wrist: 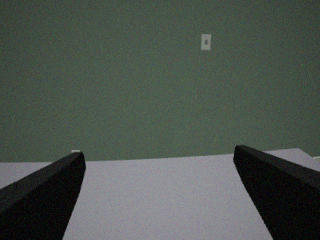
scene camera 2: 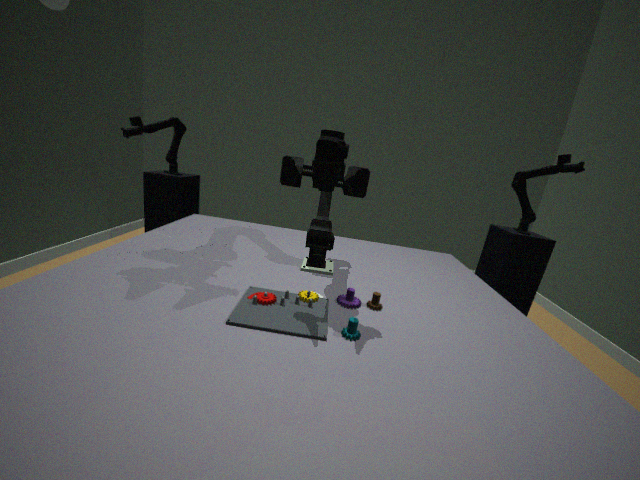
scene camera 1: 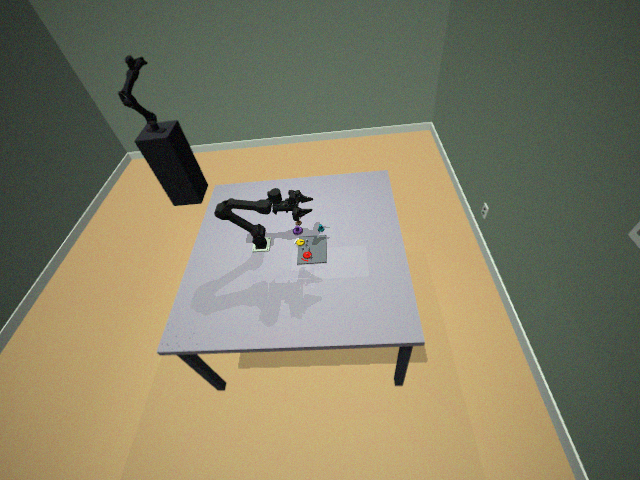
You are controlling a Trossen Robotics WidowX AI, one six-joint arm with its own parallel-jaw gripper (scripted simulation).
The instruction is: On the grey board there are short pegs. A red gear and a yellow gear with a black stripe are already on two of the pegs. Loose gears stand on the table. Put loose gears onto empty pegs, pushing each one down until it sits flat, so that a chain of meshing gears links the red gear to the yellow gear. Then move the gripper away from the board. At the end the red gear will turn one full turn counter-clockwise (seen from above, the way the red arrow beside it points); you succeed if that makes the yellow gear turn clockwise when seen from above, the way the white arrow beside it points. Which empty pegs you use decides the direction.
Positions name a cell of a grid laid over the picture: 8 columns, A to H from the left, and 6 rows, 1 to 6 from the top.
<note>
My gripper (scene camera 2: E3) is open and holds nothing.
My gripper shows as well in the wrist view (wrist: E4).
</note>
